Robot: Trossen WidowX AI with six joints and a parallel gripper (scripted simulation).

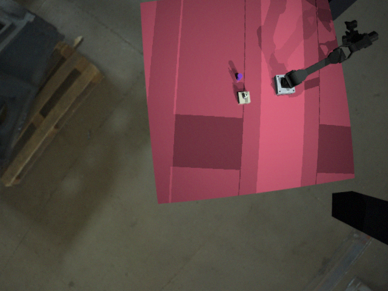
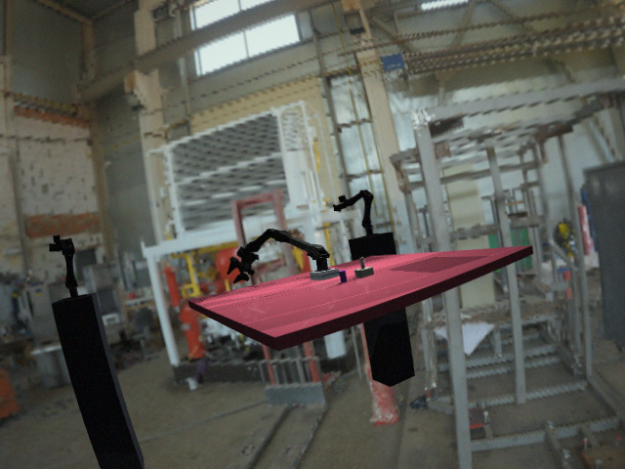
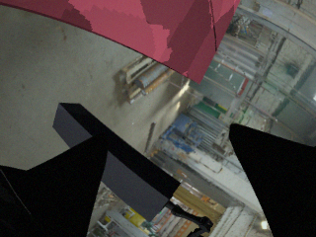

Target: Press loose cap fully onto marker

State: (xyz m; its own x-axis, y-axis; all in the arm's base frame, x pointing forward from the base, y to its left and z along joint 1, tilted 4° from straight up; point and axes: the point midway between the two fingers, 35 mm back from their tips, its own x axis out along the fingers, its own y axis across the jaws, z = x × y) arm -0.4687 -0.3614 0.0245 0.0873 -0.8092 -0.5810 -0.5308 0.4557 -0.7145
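Right now the purple cap is 750 mm ahead of my gripper tip, 350 mm to the left of it and 40 mm below it. Also, from my gripper tip: holder block: 730 mm ahead, 470 mm to the left, 50 mm below.
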